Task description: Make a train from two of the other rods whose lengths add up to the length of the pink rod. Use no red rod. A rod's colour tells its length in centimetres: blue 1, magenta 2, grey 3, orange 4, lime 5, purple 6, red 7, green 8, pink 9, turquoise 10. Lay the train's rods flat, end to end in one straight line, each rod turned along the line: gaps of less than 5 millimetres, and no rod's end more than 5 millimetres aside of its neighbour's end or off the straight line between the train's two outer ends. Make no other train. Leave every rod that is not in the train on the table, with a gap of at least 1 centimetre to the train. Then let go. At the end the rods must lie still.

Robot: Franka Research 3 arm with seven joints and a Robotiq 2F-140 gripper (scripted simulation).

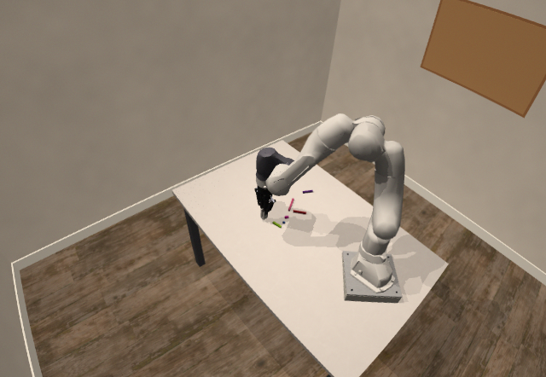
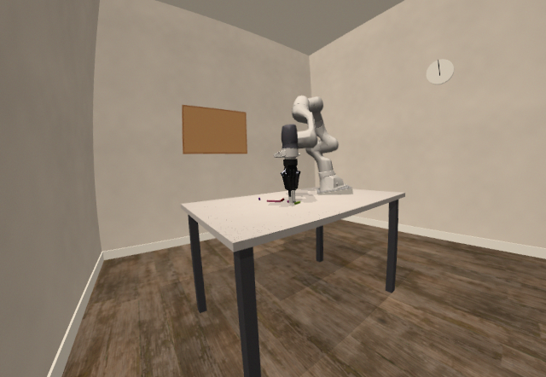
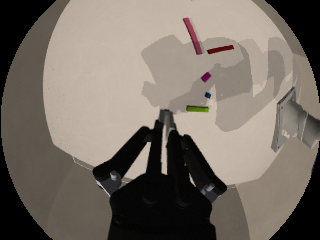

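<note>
My hand is 60 mm past the lime rod, 40 mm to the left of it and 50 mm above it. Round my hand: small blue rod (70 mm behind, 80 mm to the right, 50 mm below); grey rod (30 mm below); magenta rod (50 mm behind, 110 mm to the right, 50 mm below).
</note>
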